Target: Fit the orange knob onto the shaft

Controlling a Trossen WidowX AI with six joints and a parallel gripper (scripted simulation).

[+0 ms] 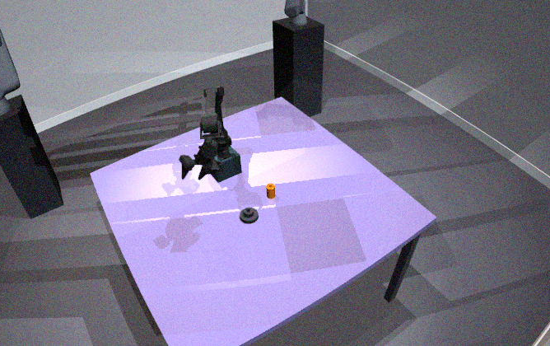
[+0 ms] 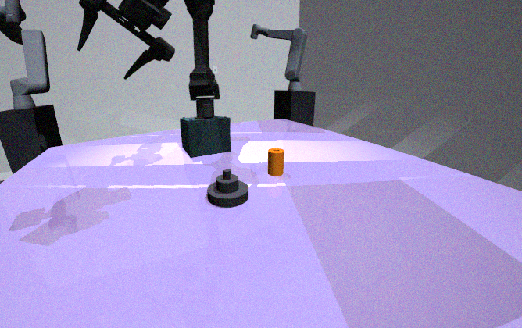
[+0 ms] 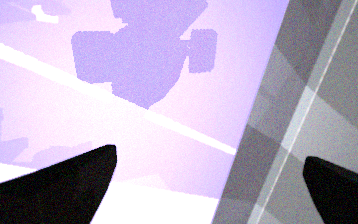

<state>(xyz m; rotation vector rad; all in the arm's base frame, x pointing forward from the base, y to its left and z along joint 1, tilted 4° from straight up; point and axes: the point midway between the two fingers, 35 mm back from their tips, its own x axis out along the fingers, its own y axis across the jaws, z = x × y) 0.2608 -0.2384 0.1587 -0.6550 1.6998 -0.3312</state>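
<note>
My gripper tip is 2 cm short of the orange knob, 36 cm to the right of it and 24 cm above it. The rest, counted from my gripper tip: dark round pedestal: 8 cm ahead, 21 cm to the left, 24 cm below.
</note>
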